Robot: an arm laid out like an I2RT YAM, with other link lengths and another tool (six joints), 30 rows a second.
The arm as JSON. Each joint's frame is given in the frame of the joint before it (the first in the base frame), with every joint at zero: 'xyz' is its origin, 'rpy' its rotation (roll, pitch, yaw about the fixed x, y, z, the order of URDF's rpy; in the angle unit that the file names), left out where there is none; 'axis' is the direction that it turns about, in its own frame. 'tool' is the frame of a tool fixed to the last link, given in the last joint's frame.
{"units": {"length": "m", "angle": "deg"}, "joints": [
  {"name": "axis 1", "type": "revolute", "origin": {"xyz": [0.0, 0.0, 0.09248]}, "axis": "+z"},
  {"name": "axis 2", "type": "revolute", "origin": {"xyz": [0.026, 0.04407, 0.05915]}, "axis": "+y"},
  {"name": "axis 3", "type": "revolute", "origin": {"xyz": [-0.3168, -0.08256, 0.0]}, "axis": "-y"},
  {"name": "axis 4", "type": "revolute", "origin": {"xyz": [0.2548, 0.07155, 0.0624]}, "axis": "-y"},
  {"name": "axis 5", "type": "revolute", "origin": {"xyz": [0.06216, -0.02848, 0.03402]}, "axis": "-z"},
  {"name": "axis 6", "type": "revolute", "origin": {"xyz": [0.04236, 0.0, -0.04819]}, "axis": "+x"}
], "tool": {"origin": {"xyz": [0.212, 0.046, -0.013], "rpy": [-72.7, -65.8, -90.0]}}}
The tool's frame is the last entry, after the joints.
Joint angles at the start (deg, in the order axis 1, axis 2, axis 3, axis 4, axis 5, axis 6):
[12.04 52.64 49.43 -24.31 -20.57 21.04]
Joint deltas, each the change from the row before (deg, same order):
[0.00 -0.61 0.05 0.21 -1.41 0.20]
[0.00 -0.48 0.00 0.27 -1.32 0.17]
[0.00 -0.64 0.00 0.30 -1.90 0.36]
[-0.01 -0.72 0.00 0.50 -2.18 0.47]
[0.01 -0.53 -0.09 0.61 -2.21 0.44]
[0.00 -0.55 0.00 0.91 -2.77 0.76]
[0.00 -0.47 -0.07 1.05 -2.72 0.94]
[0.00 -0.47 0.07 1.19 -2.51 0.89]
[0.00 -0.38 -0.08 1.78 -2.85 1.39]
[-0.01 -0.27 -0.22 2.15 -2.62 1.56]
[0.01 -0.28 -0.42 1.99 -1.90 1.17]
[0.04 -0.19 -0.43 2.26 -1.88 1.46]
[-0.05 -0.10 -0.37 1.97 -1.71 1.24]
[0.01 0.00 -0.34 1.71 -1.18 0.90]
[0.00 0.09 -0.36 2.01 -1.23 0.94]
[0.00 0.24 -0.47 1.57 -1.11 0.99]
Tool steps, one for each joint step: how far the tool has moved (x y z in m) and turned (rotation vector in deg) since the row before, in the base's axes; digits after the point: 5 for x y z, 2 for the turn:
[-0.00511 0.00443 0.00633 0.96 -0.61 1.17]
[-0.00461 0.00410 0.00530 0.85 -0.52 1.11]
[-0.00692 0.00570 0.00702 1.25 -0.54 1.57]
[-0.00792 0.00627 0.00861 1.47 -0.72 1.80]
[-0.00779 0.00628 0.00725 1.37 -0.57 1.89]
[-0.00947 0.00748 0.01010 1.83 -0.70 2.33]
[-0.00938 0.00690 0.00957 1.84 -0.56 2.27]
[-0.00899 0.00591 0.01078 1.71 -0.86 2.14]
[-0.00970 0.00631 0.01176 2.08 -0.79 2.41]
[-0.00862 0.00533 0.01094 2.00 -0.76 2.22]
[-0.00670 0.00356 0.00745 1.43 -0.75 1.68]
[-0.00652 0.00340 0.00779 1.53 -0.67 1.69]
[-0.00568 0.00255 0.00624 1.23 -0.54 1.51]
[-0.00379 0.00187 0.00438 0.87 -0.52 1.10]
[-0.00361 0.00187 0.00470 0.88 -0.67 1.16]
[-0.00258 0.00172 0.00164 0.71 0.06 1.05]

